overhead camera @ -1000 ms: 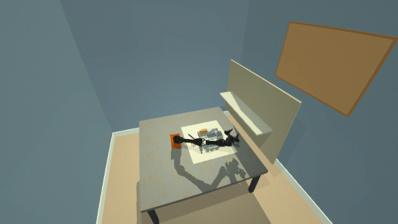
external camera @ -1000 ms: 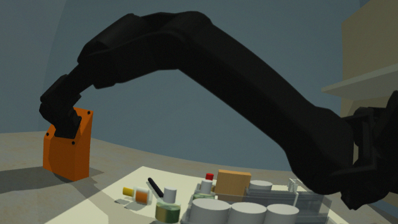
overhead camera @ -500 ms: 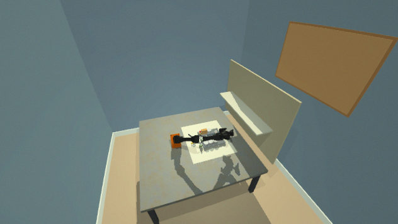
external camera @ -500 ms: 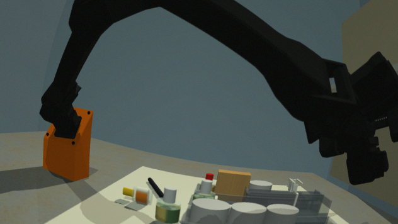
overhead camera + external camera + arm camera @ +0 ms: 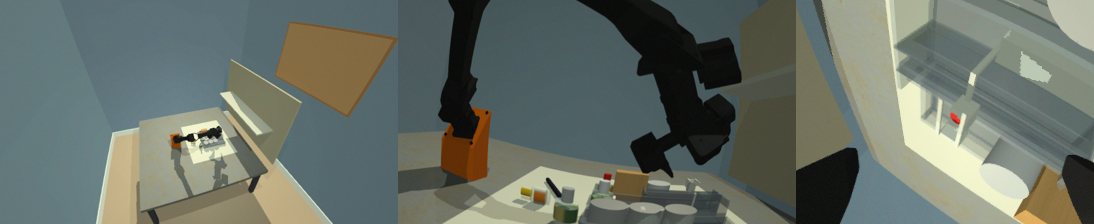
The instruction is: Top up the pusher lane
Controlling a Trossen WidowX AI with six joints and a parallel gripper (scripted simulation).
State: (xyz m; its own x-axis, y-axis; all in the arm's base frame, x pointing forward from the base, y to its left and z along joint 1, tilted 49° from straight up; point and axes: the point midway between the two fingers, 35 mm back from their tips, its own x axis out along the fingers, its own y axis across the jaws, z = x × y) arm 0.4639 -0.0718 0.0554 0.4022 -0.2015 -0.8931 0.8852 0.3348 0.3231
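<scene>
My gripper tip is 110 mm above the clear plastic lane rack and 40 mm to the right of it. From my gripper tip the other things lie so: red mark (60 mm to the left, 60 mm below, 30 mm ahead); then tan box (150 mm to the left, 90 mm below, 90 mm behind); then dark pen (260 mm behind, 150 mm to the left, 120 mm below).
</scene>
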